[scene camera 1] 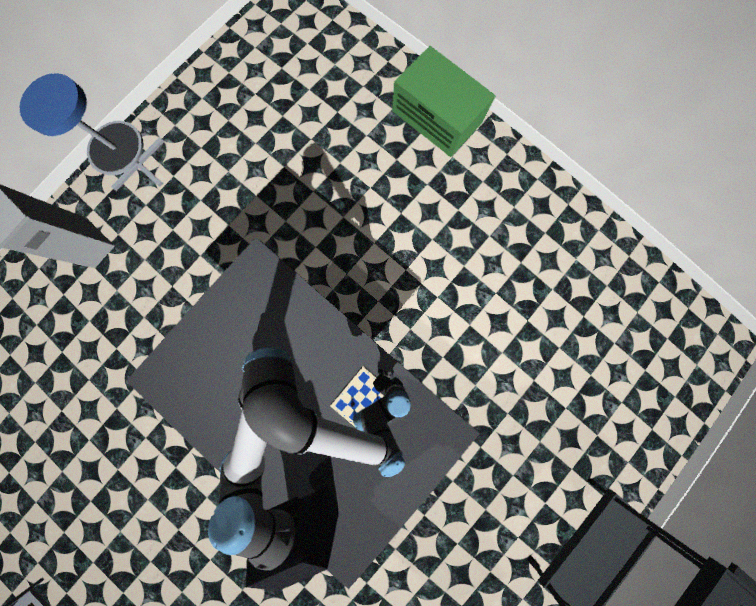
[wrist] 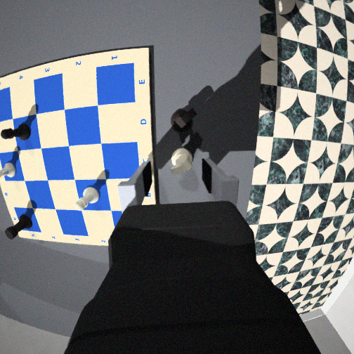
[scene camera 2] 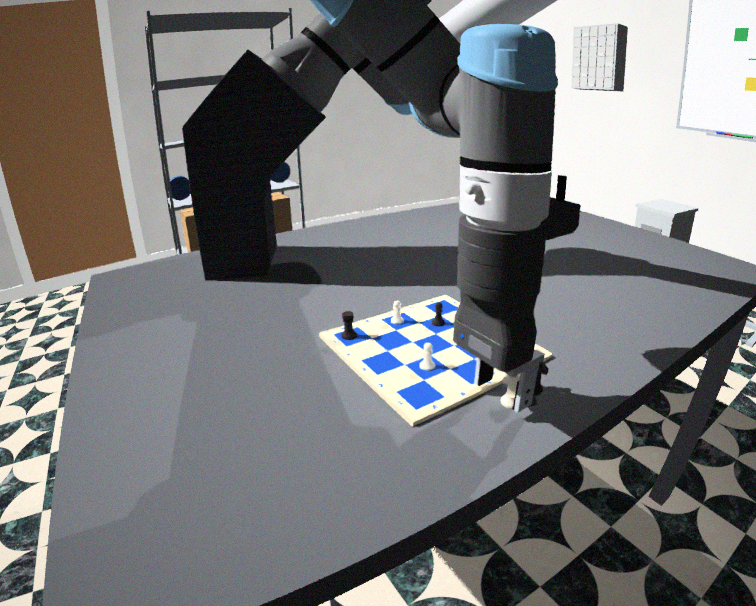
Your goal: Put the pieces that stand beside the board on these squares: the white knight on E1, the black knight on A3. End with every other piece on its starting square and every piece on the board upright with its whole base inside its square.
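Observation:
The white knight stands upright on the table just off the board's row-1 edge. My gripper is open, pointing down, with its fingertips low on either side of the white knight, apart from it in the wrist view. The black knight stands close beyond it, partly hidden by a finger in scene camera 2. The board has E1 and A3 bare. A black rook is on A5.
A white piece stands on B2, another white piece on C5, and a black piece on D4. One finger is beside the board's edge. The table's edge lies beyond the knights.

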